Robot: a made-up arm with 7 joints.
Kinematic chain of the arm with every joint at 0, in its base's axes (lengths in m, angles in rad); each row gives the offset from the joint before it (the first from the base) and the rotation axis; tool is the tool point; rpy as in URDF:
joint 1: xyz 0 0 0.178 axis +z
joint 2: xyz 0 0 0 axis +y
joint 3: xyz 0 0 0.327 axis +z
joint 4: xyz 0.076 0 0 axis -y
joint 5: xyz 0.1 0 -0.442 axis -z
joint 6: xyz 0 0 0 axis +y
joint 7: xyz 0.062 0 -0.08 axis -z
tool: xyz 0 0 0 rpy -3.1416 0 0
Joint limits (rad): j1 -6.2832..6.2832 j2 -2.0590..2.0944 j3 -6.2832..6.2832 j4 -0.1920..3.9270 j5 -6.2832..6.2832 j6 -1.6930..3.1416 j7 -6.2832..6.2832
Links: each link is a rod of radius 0.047 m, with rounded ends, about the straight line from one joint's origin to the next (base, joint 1, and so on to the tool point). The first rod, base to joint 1, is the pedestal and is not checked.
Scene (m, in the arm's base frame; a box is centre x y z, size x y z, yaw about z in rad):
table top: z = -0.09
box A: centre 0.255 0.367 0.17 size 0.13 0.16 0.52 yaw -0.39
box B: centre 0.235 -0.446 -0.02 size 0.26 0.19 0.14 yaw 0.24
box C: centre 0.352 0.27 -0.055 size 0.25 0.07 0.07 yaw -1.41
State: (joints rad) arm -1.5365 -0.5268 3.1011 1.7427 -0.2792 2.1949 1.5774
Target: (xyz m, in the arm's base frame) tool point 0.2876 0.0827 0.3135
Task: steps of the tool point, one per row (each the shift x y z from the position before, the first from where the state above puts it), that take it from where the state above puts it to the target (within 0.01 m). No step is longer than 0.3 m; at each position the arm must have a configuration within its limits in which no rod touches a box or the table.
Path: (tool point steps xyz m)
1: 0.0276 -0.0461 0.2652
2: 0.0101 -0.1621 0.2356
3: -0.0271 -0.2528 0.1543
4: 0.0691 0.0653 -0.0745
5: 0.0816 0.0247 -0.0958
6: 0.0732 -0.0161 -0.1099
7: 0.0471 -0.0480 -0.1162
8: 0.0098 -0.0651 -0.1136
9: -0.0302 -0.0659 -0.1026

